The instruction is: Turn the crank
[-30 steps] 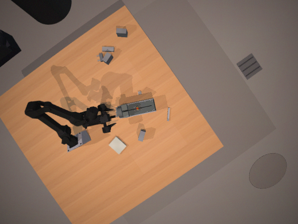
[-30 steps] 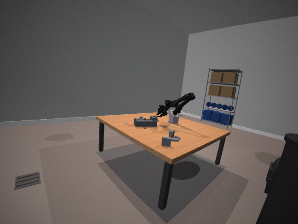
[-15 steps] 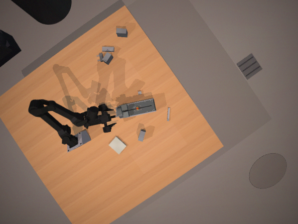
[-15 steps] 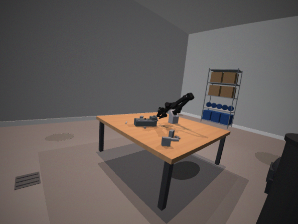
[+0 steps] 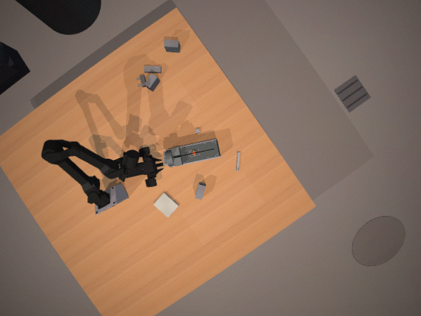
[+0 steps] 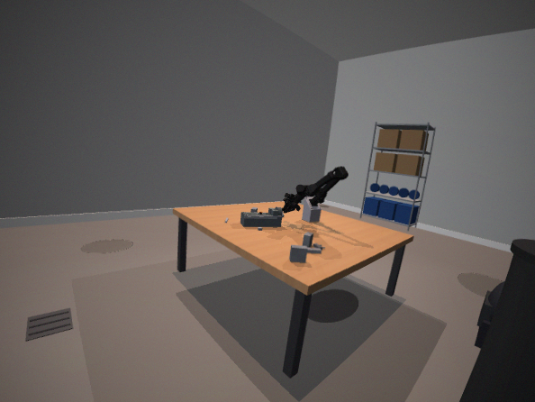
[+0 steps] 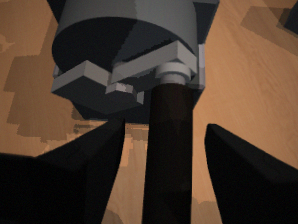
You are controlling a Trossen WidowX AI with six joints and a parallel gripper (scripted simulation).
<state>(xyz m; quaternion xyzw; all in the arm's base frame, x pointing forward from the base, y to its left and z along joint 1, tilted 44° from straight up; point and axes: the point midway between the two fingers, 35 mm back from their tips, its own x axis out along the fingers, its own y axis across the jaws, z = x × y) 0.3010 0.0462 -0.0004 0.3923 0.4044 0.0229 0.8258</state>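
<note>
The dark crank handle lies 2 cm behind my gripper tip and 2 cm above it. The rest, counted from my gripper tip: red pointer: 16 cm ahead, 3 cm to the right; white square plate: 19 cm to the right, 10 cm behind, 7 cm below; small grey cube: 23 cm ahead, 8 cm below, 7 cm to the left.
</note>
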